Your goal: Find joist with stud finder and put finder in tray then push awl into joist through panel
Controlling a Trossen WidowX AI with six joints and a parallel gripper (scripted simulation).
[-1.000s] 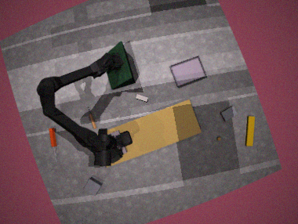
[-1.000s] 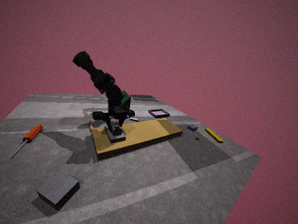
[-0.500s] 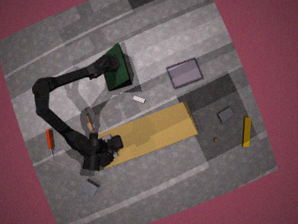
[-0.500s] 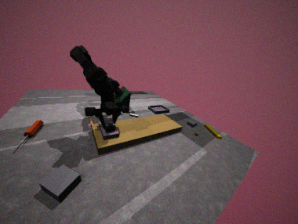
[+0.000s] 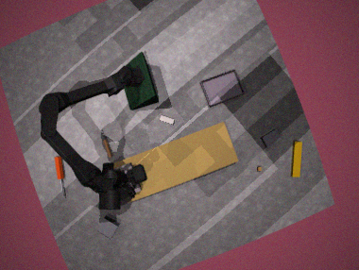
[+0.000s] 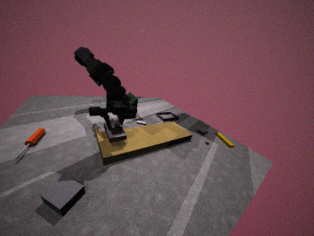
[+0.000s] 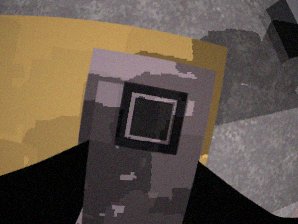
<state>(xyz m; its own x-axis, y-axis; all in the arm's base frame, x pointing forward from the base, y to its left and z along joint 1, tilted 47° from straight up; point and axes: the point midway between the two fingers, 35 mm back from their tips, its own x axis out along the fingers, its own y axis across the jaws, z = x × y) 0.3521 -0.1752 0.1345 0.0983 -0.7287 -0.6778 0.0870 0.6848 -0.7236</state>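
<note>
The tray is 19 cm behind my gripper tip, 53 cm to the left of it and 9 cm below it. From my gripper tip the other things lie so: stud finder (1 cm ahead, 2 cm above); orange awl (20 cm behind, 4 cm to the right, 9 cm below); white piece (16 cm behind, 25 cm to the left, 9 cm below).
</note>
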